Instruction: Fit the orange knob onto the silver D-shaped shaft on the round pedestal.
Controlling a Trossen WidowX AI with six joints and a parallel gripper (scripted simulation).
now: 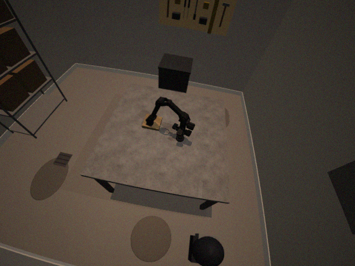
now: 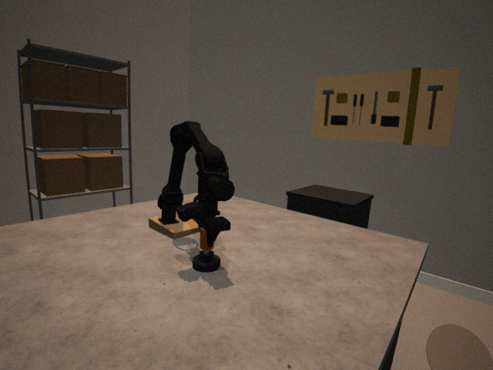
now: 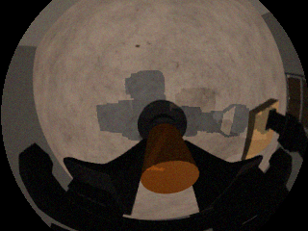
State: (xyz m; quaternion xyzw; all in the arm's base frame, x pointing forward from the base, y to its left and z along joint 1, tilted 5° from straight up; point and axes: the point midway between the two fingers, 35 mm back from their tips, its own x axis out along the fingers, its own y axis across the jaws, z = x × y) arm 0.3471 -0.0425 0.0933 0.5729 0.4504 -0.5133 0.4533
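The round black pedestal is 40 mm below my gripper tip. Round my gripper tip: orange knob 30 mm above.
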